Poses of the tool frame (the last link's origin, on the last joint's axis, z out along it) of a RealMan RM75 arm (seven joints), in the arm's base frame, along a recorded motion.
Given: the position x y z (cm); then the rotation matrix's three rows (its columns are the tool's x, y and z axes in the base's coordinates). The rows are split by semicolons.
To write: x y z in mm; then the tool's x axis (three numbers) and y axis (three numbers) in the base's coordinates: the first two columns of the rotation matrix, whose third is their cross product. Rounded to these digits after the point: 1 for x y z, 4 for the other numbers.
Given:
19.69, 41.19, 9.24; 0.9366, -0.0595, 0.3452; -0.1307, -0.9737, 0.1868; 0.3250, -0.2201, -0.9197
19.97, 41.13, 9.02; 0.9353, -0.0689, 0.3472; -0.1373, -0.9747, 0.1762; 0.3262, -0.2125, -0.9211
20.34, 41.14, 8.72; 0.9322, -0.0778, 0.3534; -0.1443, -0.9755, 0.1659; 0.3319, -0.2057, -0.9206
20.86, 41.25, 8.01; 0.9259, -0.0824, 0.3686; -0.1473, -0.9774, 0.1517; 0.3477, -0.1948, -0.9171
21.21, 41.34, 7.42; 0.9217, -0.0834, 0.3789; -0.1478, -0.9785, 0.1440; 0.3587, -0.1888, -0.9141
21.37, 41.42, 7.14; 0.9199, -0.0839, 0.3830; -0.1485, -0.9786, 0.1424; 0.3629, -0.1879, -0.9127
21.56, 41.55, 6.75; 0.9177, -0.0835, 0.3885; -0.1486, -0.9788, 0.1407; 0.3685, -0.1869, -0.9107
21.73, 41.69, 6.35; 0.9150, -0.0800, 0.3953; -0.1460, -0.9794, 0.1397; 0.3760, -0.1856, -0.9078
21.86, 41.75, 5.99; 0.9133, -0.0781, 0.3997; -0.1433, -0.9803, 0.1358; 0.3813, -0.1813, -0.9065
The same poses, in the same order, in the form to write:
196.9, 411.9, 92.4, 0.9366, -0.1307, 0.3250, -0.0595, -0.9737, -0.2201
199.7, 411.3, 90.2, 0.9353, -0.1373, 0.3262, -0.0689, -0.9747, -0.2125
203.4, 411.4, 87.2, 0.9322, -0.1443, 0.3319, -0.0778, -0.9755, -0.2057
208.6, 412.5, 80.1, 0.9259, -0.1473, 0.3477, -0.0824, -0.9774, -0.1948
212.1, 413.4, 74.2, 0.9217, -0.1478, 0.3587, -0.0834, -0.9785, -0.1888
213.7, 414.2, 71.4, 0.9199, -0.1485, 0.3629, -0.0839, -0.9786, -0.1879
215.6, 415.5, 67.5, 0.9177, -0.1486, 0.3685, -0.0835, -0.9788, -0.1869
217.3, 416.9, 63.5, 0.9150, -0.1460, 0.3760, -0.0800, -0.9794, -0.1856
218.6, 417.5, 59.9, 0.9133, -0.1433, 0.3813, -0.0781, -0.9803, -0.1813

